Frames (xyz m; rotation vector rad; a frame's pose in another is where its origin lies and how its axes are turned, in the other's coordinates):
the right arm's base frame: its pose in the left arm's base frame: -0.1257 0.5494 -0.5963 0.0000 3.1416 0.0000
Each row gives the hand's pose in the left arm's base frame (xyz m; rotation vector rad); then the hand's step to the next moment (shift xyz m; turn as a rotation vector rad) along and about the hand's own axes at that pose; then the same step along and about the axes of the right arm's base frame.
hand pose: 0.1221 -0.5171 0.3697 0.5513 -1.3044 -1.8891
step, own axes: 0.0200 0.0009 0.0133 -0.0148 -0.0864 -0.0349
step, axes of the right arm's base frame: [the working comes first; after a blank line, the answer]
step, axes of the left arm's base frame: -0.0215 -0.0080 0.0073 0.0043 0.0072 -0.0940

0.0215 -0.0080 -0.0073 -0.0043 0.0072 0.0940
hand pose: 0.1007 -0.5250 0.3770 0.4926 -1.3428 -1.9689
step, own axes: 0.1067 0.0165 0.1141 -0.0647 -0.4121 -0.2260
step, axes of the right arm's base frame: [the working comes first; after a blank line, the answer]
step, axes of the left arm's base frame: -0.1417 -0.0062 0.0674 0.0549 -0.0088 -0.4712

0.1417 -0.0062 -0.0674 -0.0549 -0.0088 0.4712
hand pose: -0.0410 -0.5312 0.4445 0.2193 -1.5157 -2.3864
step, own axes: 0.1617 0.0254 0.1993 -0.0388 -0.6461 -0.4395
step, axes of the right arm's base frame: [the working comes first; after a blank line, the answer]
step, axes of the left arm's base frame: -0.2053 0.1064 0.1141 0.0516 -0.1076 -0.7732

0.2053 0.1064 -0.1141 -0.0516 -0.1076 0.7732
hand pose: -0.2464 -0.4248 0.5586 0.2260 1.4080 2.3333
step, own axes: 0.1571 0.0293 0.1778 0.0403 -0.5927 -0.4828
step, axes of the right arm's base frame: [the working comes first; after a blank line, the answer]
step, axes of the left arm's base frame: -0.0894 0.1979 0.0999 -0.0484 -0.1313 -0.7526

0.0894 0.1979 -0.0999 0.0484 -0.1313 0.7526
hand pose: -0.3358 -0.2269 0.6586 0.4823 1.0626 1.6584
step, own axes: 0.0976 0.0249 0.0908 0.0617 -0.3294 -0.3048
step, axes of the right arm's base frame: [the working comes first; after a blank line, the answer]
step, axes of the left arm's base frame: 0.0192 0.1247 0.0496 -0.0684 -0.0519 -0.4448

-0.0192 0.1247 -0.0496 0.0684 -0.0519 0.4448
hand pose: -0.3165 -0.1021 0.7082 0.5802 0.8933 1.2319
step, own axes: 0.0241 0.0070 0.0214 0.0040 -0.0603 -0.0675
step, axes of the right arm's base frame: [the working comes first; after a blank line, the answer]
step, axes of the left arm's base frame: 0.0158 0.0268 0.0110 -0.0228 -0.0175 -0.0859

-0.0158 0.0268 -0.0110 0.0228 -0.0175 0.0859
